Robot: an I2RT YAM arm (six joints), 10 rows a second.
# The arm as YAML. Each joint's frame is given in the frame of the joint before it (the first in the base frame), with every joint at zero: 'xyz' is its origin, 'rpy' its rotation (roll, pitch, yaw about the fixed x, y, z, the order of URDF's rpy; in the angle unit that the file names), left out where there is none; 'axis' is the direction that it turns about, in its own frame. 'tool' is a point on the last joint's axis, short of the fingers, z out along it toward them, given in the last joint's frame.
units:
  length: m
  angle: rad
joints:
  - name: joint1
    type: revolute
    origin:
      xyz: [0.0, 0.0, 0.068]
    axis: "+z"
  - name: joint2
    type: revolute
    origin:
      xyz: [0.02, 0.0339, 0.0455]
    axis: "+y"
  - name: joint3
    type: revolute
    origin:
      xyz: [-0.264, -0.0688, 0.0]
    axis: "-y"
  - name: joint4
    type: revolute
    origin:
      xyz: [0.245, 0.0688, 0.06]
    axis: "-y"
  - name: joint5
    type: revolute
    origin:
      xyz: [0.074, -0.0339, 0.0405]
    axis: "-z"
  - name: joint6
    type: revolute
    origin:
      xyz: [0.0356, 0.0, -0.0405]
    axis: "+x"
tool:
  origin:
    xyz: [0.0, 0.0, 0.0]
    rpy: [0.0, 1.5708, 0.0]
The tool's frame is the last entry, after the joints.
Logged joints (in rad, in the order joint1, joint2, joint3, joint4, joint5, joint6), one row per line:
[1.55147, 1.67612, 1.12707, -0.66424, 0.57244, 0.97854]
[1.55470, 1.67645, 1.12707, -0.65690, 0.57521, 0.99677]
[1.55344, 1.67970, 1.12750, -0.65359, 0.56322, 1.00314]
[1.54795, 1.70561, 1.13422, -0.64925, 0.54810, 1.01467]
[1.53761, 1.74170, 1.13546, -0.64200, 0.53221, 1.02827]
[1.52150, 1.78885, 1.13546, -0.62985, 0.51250, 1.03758]
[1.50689, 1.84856, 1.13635, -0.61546, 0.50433, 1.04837]
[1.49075, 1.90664, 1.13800, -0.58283, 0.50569, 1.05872]
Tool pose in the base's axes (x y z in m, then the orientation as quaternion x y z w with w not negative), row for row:
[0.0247, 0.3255, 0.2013, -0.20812, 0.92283, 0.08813, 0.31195]
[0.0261, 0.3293, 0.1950, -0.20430, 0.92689, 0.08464, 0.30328]
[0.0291, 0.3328, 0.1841, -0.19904, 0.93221, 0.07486, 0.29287]
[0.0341, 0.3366, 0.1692, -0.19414, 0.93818, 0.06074, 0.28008]
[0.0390, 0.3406, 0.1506, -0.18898, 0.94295, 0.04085, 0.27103]
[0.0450, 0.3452, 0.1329, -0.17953, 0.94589, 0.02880, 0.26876]
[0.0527, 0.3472, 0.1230, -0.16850, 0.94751, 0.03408, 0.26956]
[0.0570, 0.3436, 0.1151, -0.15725, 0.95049, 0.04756, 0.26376]
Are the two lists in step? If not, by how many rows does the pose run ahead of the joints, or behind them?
The pose runs 2 rows ahead of the joints: the pose in row i belongs to the joints in row i + 2.
